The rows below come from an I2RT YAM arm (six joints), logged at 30 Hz.
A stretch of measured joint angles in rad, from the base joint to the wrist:
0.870 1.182 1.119 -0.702 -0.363 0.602
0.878 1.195 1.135 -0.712 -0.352 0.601
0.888 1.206 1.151 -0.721 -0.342 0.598
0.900 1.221 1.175 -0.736 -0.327 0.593
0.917 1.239 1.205 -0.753 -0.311 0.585
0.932 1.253 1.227 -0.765 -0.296 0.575
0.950 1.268 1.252 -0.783 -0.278 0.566
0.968 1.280 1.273 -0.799 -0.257 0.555
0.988 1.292 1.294 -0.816 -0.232 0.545
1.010 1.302 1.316 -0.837 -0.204 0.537
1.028 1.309 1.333 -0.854 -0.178 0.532
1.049 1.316 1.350 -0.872 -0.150 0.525
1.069 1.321 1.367 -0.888 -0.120 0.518
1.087 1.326 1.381 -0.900 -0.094 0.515
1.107 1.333 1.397 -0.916 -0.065 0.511
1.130 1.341 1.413 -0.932 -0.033 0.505
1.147 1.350 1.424 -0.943 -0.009 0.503
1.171 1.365 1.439 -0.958 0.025 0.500
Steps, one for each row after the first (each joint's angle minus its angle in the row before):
0.008 0.013 0.016 -0.010 0.011 -0.001
0.010 0.011 0.016 -0.009 0.010 -0.003
0.012 0.015 0.024 -0.015 0.015 -0.005
0.017 0.018 0.030 -0.017 0.016 -0.008
0.015 0.014 0.022 -0.012 0.015 -0.010
0.018 0.015 0.025 -0.018 0.018 -0.009
0.018 0.012 0.021 -0.016 0.021 -0.011
0.020 0.012 0.021 -0.017 0.025 -0.010
0.022 0.010 0.022 -0.021 0.028 -0.008
0.018 0.007 0.017 -0.017 0.026 -0.005
0.021 0.007 0.017 -0.018 0.028 -0.007
0.020 0.005 0.017 -0.016 0.030 -0.007
0.018 0.005 0.014 -0.012 0.026 -0.003
0.020 0.007 0.016 -0.016 0.029 -0.004
0.023 0.008 0.016 -0.016 0.032 -0.006
0.017 0.009 0.011 -0.011 0.024 -0.002
0.024 0.015 0.015 -0.015 0.034 -0.003

